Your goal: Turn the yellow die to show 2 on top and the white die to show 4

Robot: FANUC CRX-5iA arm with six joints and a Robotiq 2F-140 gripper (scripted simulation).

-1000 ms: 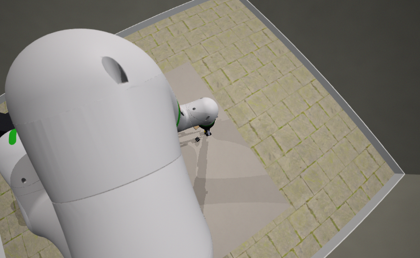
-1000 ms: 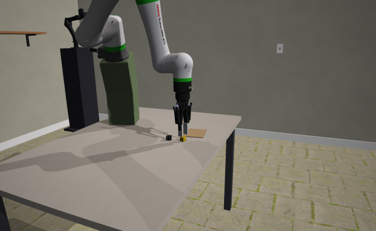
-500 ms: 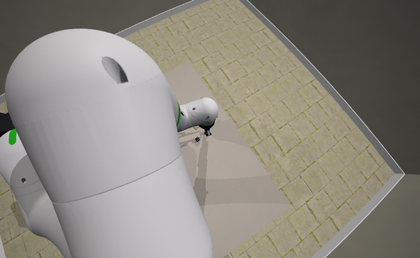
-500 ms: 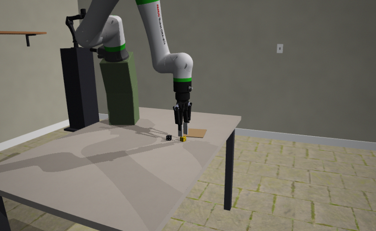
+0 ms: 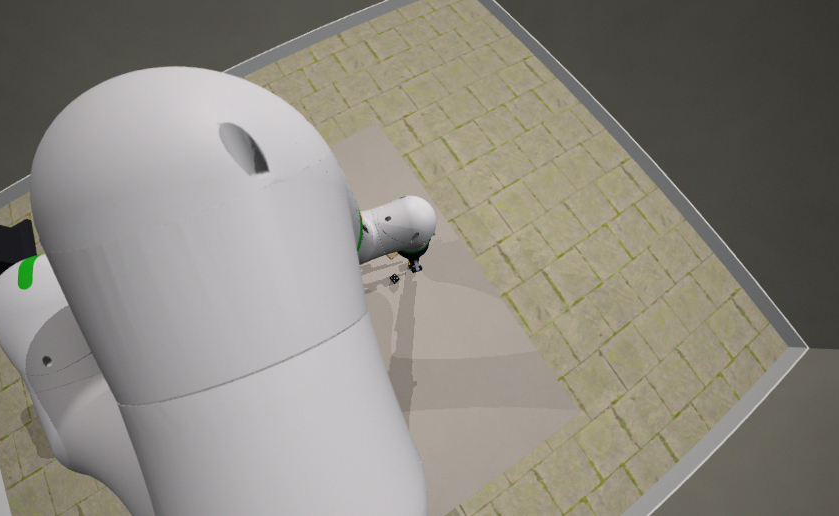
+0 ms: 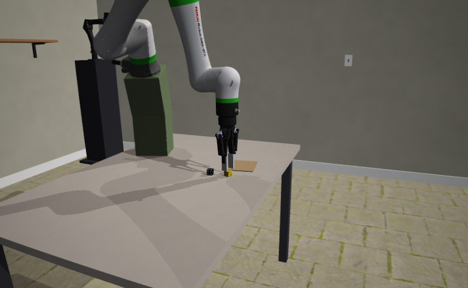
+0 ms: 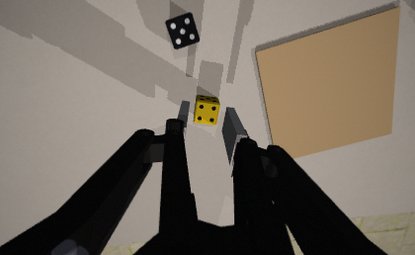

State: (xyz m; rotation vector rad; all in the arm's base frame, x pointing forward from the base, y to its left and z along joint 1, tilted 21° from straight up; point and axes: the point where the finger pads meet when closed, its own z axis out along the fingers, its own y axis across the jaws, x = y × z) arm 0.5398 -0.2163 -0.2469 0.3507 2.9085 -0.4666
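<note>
My gripper is now 50 mm above the yellow die. Also, from my hand: tan mat: 140 mm to the left, 60 mm below; white die: 80 mm behind, 230 mm to the left, 50 mm below; black die: 80 mm behind, 10 mm to the right, 50 mm below.
</note>
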